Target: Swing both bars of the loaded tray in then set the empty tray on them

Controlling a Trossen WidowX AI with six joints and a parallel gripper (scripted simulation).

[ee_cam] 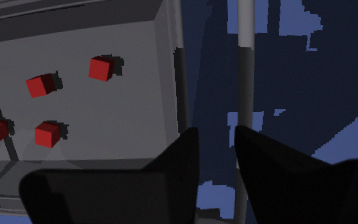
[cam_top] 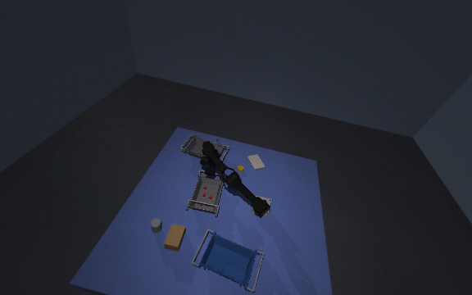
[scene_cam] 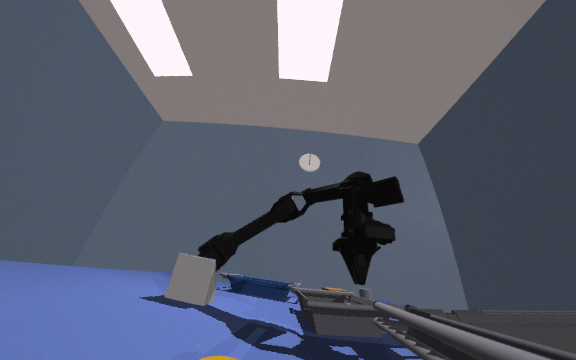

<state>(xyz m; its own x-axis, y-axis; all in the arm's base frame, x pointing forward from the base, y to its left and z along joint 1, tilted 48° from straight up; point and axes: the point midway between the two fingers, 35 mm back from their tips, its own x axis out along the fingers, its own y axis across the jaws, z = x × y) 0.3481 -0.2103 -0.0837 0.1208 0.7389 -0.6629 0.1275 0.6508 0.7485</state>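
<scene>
Now: gripper tip 55 cm to the right of the blue tray, 17 cm past it and 5 cm above it. Round my gripper tip: white card (35 cm behind, 26 cm to the right, 9 cm below); tan block (46 cm to the left, 15 cm ahead, 7 cm below); yellow disc (22 cm behind, 15 cm to the right, 9 cm below).
</scene>
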